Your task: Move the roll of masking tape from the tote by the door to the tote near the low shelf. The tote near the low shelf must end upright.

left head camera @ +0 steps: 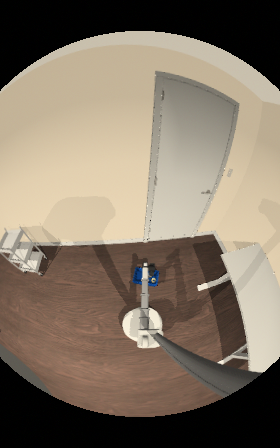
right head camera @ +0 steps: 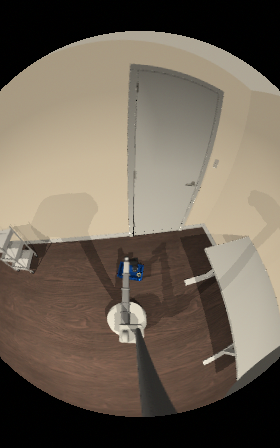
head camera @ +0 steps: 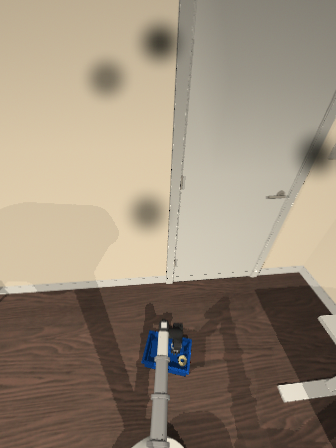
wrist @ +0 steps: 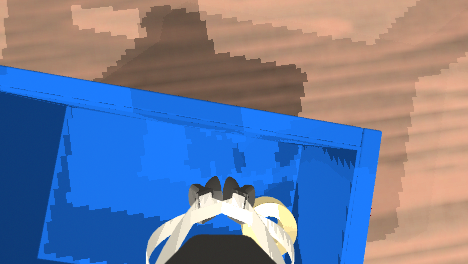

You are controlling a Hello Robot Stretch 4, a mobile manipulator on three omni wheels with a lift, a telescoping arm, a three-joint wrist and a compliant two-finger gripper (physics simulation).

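Places are measured from the robot's base along level axes (x ahead, y left, z up), in millimetres.
Where they show: gripper, fingertip midpoint: (left head camera: pixel 149 276) (right head camera: pixel 134 271) (head camera: pixel 175 353) (wrist: pixel 222 191).
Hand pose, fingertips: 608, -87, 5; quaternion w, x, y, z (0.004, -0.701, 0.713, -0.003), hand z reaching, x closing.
After its pixels a point has its place, as x, y, z.
A blue tote (head camera: pixel 177 372) @[496, -102, 9] (left head camera: pixel 135 276) @[616, 92, -25] (right head camera: pixel 120 271) @[609, 98, -23] (wrist: pixel 185 114) @[677, -63, 92] stands upright on the floor by the door. A pale yellow roll of masking tape (head camera: pixel 179 361) (left head camera: pixel 153 280) (right head camera: pixel 138 274) (wrist: pixel 288 226) lies in it, towards the right wall in the wrist view. My gripper (head camera: pixel 175 348) @[608, -87, 4] (wrist: pixel 222 191) @[608, -87, 4] is over the tote, its dark fingertips drawn together with nothing seen between them. In the wrist view the tape is just right of the fingertips, partly hidden behind the right finger's pale strip. The tote near the low shelf does not show in these views.
The door (head camera: pixel 225 150) @[1239, -303, 1189] (left head camera: pixel 185 160) @[1247, -352, 1237] (right head camera: pixel 170 150) @[1254, -405, 1258] is in the wall behind the tote. A white shelf unit (left head camera: pixel 11 238) @[567, 1801, 635] (right head camera: pixel 15 250) @[544, 1710, 369] stands at the far left by the wall. A white table (left head camera: pixel 257 295) @[46, -1033, 693] (right head camera: pixel 250 300) @[-52, -1075, 693] with spread legs stands to the right.
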